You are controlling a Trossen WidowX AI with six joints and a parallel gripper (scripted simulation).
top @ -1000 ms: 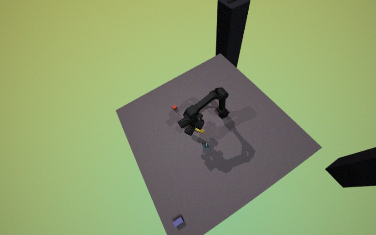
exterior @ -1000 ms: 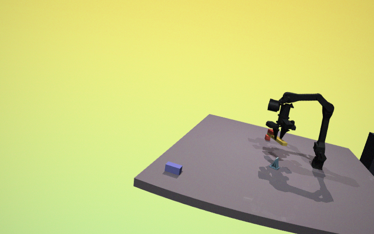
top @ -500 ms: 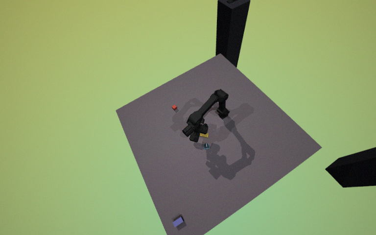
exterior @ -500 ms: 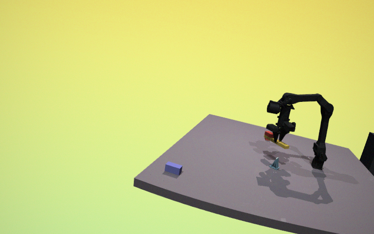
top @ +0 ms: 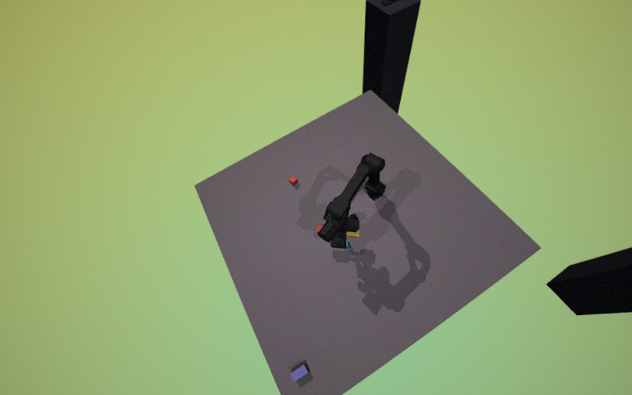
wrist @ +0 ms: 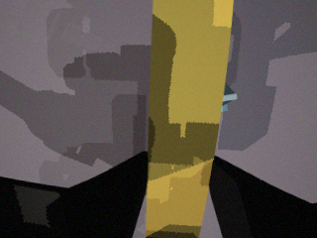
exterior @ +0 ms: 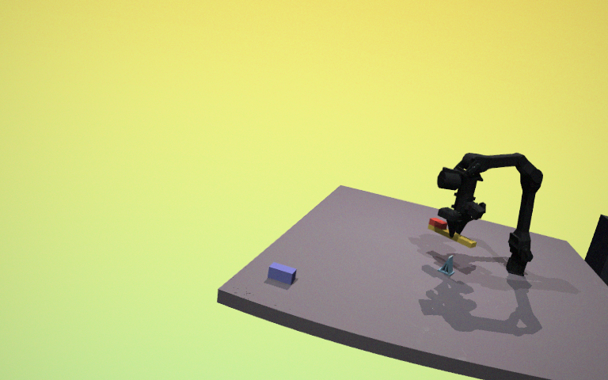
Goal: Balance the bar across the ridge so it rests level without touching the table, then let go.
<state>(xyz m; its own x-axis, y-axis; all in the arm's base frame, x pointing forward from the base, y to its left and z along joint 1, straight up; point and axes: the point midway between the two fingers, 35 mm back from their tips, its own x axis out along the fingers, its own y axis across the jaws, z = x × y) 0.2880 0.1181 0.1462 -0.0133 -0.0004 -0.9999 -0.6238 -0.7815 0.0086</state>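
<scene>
Now: the teal ridge 8 cm below my gripper tip and 4 cm to the left of it. Round my gripper tip: blue block 45 cm ahead, 38 cm to the left, 10 cm below; then small red cube 43 cm to the right, 10 cm below, 4 cm ahead.
</scene>
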